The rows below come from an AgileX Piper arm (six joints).
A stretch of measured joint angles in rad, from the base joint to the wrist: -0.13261 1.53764 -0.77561 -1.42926 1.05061 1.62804; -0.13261 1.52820 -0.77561 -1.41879 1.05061 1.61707; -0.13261 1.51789 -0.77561 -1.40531 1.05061 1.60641; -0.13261 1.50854 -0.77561 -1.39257 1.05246 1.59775; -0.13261 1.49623 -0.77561 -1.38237 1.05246 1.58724; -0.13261 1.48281 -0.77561 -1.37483 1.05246 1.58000; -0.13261 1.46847 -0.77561 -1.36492 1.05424 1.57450; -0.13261 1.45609 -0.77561 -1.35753 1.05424 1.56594
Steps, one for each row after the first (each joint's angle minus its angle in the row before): 0.00000 -0.00944 0.00000 0.01047 0.00000 -0.01097; 0.00000 -0.01031 0.00000 0.01348 0.00000 -0.01066; 0.00000 -0.00935 0.00000 0.01274 0.00185 -0.00866; 0.00000 -0.01231 0.00000 0.01020 0.00000 -0.01051; 0.00000 -0.01342 0.00000 0.00754 0.00000 -0.00724; 0.00000 -0.01434 0.00000 0.00991 0.00178 -0.00550; 0.00000 -0.01238 0.00000 0.00739 0.00000 -0.00856
